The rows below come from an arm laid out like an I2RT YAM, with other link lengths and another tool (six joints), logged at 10 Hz.
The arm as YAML. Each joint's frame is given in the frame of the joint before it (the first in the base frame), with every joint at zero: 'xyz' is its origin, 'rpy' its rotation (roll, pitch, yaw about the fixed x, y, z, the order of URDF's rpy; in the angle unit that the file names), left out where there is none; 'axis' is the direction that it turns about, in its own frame. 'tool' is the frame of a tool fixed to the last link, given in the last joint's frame.
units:
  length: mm
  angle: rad
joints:
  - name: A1
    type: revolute
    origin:
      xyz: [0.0, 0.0, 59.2]
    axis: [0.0, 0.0, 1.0]
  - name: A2
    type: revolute
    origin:
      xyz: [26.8, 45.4, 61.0]
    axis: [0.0, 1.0, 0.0]
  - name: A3
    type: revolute
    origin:
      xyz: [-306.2, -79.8, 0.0]
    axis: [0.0, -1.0, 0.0]
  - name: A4
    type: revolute
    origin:
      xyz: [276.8, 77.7, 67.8]
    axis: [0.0, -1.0, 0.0]
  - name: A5
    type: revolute
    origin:
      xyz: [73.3, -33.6, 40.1]
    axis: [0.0, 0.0, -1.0]
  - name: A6
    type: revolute
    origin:
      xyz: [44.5, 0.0, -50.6]
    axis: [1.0, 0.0, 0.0]
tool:
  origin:
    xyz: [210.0, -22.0, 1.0]
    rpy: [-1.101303, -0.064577, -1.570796]
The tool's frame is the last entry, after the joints.
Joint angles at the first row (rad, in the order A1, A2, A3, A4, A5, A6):
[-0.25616 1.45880 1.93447 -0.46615 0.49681 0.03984]
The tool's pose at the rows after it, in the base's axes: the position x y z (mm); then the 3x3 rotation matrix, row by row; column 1 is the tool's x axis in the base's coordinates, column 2 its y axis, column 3 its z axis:
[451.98, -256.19, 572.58], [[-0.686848, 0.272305, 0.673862], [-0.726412, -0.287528, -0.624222], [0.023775, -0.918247, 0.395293]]
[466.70, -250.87, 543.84], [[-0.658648, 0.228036, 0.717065], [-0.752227, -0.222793, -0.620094], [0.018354, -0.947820, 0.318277]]
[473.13, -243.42, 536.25], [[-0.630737, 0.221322, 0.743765], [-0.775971, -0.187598, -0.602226], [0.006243, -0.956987, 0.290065]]
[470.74, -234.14, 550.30], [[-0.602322, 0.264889, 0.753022], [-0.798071, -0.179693, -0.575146], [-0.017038, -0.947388, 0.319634]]
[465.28, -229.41, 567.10], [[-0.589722, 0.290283, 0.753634], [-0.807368, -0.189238, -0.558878], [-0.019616, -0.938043, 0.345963]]
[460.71, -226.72, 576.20], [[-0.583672, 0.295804, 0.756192], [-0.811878, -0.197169, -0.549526], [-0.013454, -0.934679, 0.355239]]
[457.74, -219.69, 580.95], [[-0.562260, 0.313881, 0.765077], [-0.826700, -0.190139, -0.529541], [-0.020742, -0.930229, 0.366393]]
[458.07, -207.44, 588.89], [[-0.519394, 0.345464, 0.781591], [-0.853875, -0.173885, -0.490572], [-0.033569, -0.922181, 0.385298]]
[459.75, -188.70, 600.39], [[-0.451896, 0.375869, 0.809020], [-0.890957, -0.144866, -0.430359], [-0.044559, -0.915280, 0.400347]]
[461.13, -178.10, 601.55], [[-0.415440, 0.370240, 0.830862], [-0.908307, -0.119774, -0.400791], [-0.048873, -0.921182, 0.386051]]
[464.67, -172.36, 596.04], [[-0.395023, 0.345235, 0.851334], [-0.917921, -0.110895, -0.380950], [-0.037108, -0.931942, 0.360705]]
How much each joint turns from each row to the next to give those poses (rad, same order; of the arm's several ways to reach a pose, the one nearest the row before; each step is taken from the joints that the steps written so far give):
[-0.00458 0.01222 -0.02303 -0.04592 0.00029 0.03513]
[-0.00004 0.03210 0.02273 -0.08116 -0.04127 0.04296]
[-0.00001 0.00939 0.01851 -0.03866 -0.03987 0.01858]
[0.00002 -0.02441 -0.00299 0.01512 -0.03686 0.00311]
[-0.00001 -0.00935 0.02737 -0.00591 -0.01391 -0.01067]
[0.00001 -0.00302 0.02478 -0.01698 -0.00621 -0.01080]
[0.00000 -0.02146 -0.01378 0.00611 -0.02599 -0.00003]
[-0.00001 -0.02148 -0.01072 0.01227 -0.05056 0.00155]
[0.00002 -0.01077 0.02288 -0.01526 -0.07669 0.00148]
[0.00151 0.00914 0.03985 -0.04594 -0.04001 0.00461]
[0.00307 0.01538 0.02927 -0.04153 -0.01999 -0.00913]

